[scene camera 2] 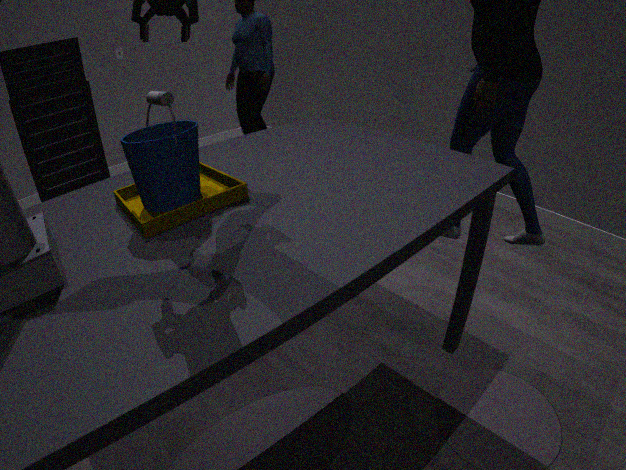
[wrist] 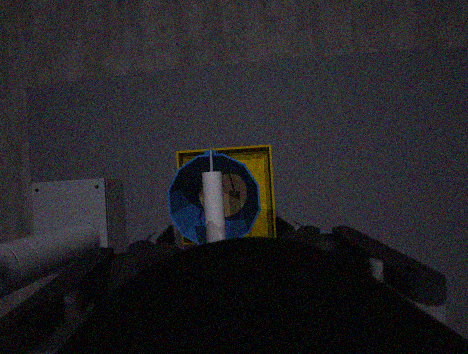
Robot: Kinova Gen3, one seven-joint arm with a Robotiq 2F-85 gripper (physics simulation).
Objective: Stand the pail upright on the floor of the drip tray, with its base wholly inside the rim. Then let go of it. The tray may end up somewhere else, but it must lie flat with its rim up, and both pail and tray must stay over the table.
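Places are measured from the arm's base along level axes (x ahead, y left, z up), in millimetres.
Where they show: gripper, between the fingertips: [scene camera 2: 165,41] [wrist: 225,232]; arm's base, origin of its link: [scene camera 2: 15,251] [wrist: 84,239].
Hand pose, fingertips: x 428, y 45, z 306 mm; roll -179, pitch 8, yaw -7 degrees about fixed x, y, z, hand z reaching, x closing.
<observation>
Things, the pixels of their top centre, and the offset from my fingertips. "*": a spot on its surface instead. Level surfaces: height alone.
- blue pail, a spot on its surface: [scene camera 2: 164,169] * dy -66, dx -81, dz -267 mm
- pale grip, centre of its top: [wrist: 212,208] [scene camera 2: 158,91] dy +6, dx -30, dz -109 mm
- table, height of its surface: dz -374 mm
A blue pail [scene camera 2: 164,169] [wrist: 182,215] stands upright in the yellow drip tray [scene camera 2: 225,197] [wrist: 272,200], its base inside the rim as far as the views show. The tray lies flat on the table with its rim up. The pail's handle stands up, with a pale grip [scene camera 2: 159,98] [wrist: 213,205] at its top. My gripper [scene camera 2: 164,39] is open and empty, well above the handle and apart from it. In the wrist view its dark fingers are spread wide to both sides, and the gripper body hides the near edge of the tray.
The table [scene camera 2: 343,202] reaches far to the right of the tray. A grey box-like block [wrist: 70,205] [scene camera 2: 25,280] stands at the table's left. Two people [scene camera 2: 252,65] [scene camera 2: 505,75] stand beyond the table. A dark slatted panel [scene camera 2: 55,116] is behind it.
</observation>
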